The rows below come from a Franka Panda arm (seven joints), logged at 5 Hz.
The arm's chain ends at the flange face. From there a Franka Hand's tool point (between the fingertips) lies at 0.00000 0.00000 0.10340 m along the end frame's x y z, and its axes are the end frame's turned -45 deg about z.
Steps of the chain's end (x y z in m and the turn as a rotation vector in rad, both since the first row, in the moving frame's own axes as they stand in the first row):
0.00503 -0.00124 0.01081 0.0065 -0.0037 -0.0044
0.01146 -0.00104 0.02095 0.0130 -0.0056 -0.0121
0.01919 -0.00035 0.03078 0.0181 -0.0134 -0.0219
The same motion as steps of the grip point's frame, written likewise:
0.00464 0.00193 0.01081 0.0072 0.0020 -0.0044
0.00937 0.00600 0.02094 0.0132 0.0052 -0.0121
0.01414 0.01102 0.03075 0.0223 0.0033 -0.0219

